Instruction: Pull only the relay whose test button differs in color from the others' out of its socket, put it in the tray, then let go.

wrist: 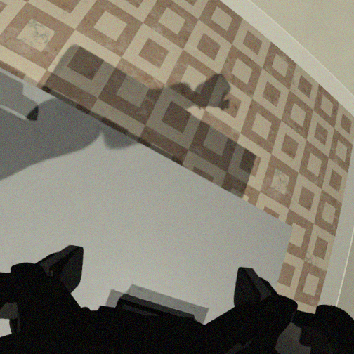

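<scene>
My gripper (pixel 158 274) is open, with its two black fingertips wide apart at the bottom of the wrist view and nothing between them. It is above the pale grey table top (pixel 165 215). Part of a dark, low thing with a flat grey shape around it (pixel 172 296) shows at the bottom centre, just beyond the gripper body, which hides the rest. I cannot tell whether it is the tray. No relay, socket or test button can be made out in this view.
The table's far edge runs diagonally down to a corner at the right. Beyond it lies a brown and cream patterned floor (pixel 262 125) with a pale wall (pixel 310 30) behind. Shadows of the arm and table fall across both. A grey shape with a dark end (pixel 33 113) shows at the left.
</scene>
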